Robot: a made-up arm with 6 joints. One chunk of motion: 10 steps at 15 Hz.
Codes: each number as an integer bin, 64 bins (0 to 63) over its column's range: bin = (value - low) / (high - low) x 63, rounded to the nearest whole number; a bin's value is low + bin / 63 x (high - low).
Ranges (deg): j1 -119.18..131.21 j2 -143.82..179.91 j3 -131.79..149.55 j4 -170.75..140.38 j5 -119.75..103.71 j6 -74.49..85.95
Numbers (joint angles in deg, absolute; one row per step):
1: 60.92 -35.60 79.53 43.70 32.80 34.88
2: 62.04 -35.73 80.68 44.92 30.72 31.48
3: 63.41 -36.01 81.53 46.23 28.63 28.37
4: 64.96 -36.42 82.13 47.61 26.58 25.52
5: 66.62 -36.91 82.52 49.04 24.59 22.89
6: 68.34 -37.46 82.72 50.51 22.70 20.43
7: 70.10 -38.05 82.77 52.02 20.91 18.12
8: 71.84 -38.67 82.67 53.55 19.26 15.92
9: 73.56 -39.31 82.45 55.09 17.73 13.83
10: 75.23 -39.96 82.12 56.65 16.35 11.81
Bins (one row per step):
1: 45 21 47 43 43 43
2: 46 21 48 44 42 42
3: 46 21 48 44 42 40
4: 46 21 48 44 41 39
5: 47 21 48 45 41 38
6: 47 21 48 45 40 37
7: 48 21 48 45 40 36
8: 48 20 48 45 39 36
9: 48 20 48 46 39 35
10: 49 20 48 46 38 34

